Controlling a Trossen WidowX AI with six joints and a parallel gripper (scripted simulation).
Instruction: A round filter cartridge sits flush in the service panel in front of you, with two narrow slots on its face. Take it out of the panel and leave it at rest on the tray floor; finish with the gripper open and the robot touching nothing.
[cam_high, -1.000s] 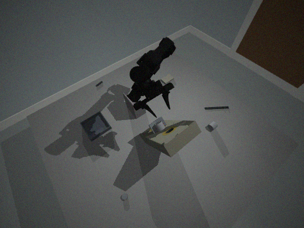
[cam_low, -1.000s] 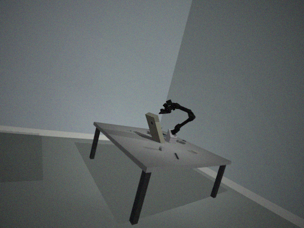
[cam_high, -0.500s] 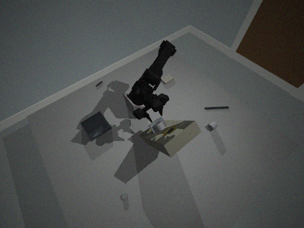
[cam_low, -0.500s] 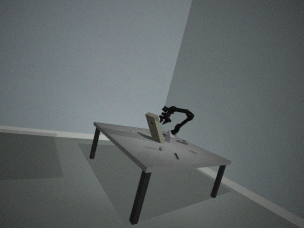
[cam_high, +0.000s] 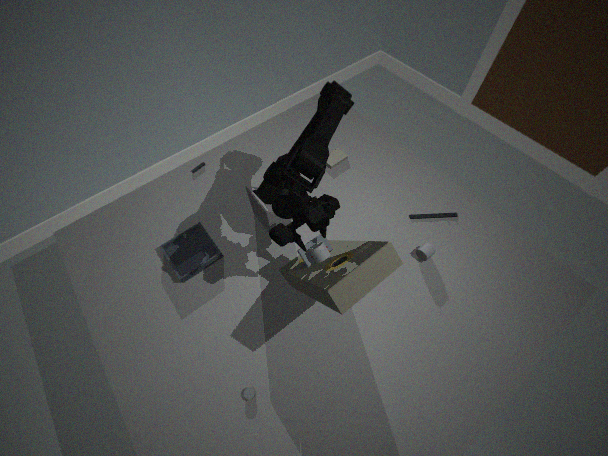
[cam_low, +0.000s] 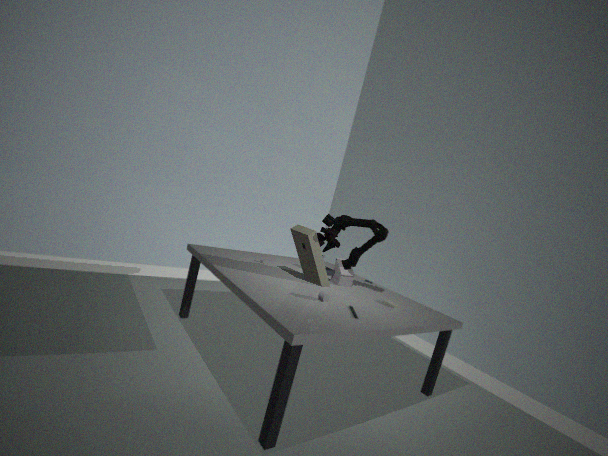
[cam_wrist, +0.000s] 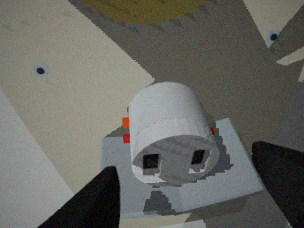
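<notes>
Right now the round filter cartridge is 1 cm ahead of my gripper tip and 2 cm below it. From my gripper tip the other things lie so: tray (33 cm behind, 26 cm to the right, 19 cm below); beige service panel (6 cm ahead, 4 cm below); grey cylinder (14 cm ahead, 36 cm to the right, 19 cm below).
</notes>
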